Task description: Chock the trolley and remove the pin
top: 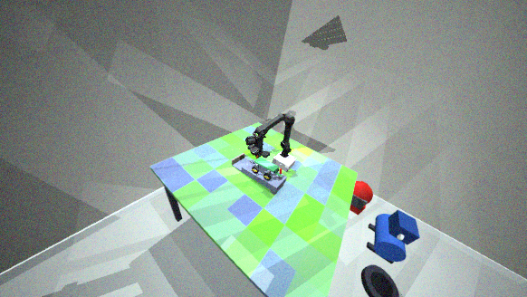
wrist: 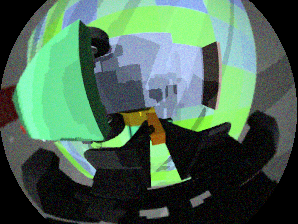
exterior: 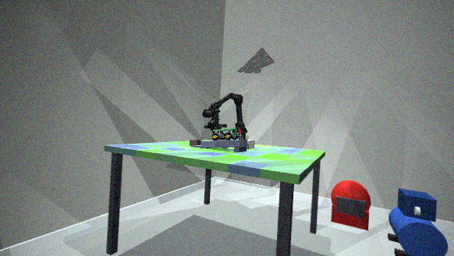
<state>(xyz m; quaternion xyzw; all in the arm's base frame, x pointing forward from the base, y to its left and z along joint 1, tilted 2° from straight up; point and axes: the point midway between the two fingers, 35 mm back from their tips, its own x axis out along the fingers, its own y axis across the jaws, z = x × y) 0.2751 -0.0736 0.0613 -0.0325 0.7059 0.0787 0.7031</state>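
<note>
Right now the yellow chock is 20 mm to the left of my gripper tip and 10 mm below it. The rest, counted from my gripper tip: green tray 100 mm below, 70 mm behind; grey ramp 120 mm to the left, 40 mm below, 40 mm ahead; green-topped trolley 130 mm to the left, 40 mm ahead, 30 mm above.
</note>
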